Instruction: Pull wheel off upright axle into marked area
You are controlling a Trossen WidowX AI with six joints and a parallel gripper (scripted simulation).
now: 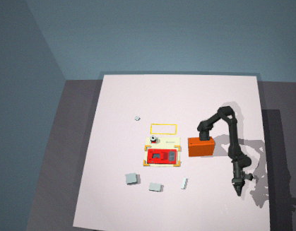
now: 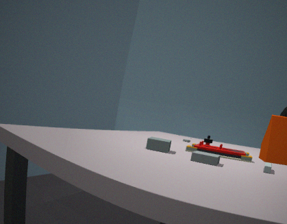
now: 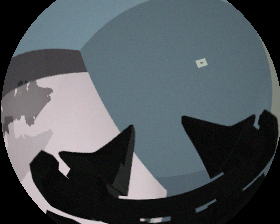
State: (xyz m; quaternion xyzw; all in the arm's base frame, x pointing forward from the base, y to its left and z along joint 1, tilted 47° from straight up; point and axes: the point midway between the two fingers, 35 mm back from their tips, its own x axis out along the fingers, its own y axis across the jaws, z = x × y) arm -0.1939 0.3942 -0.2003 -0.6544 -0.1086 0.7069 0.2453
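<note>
Now: gripper tip 550 mm short of the wheel, 490 mm to the left of it and 230 mm above it. From my gripper tip the other things lie so: thin grey bar: 320 mm ahead, 170 mm to the right, 260 mm below; upright axle: 550 mm ahead, 490 mm to the right, 230 mm below.
</note>
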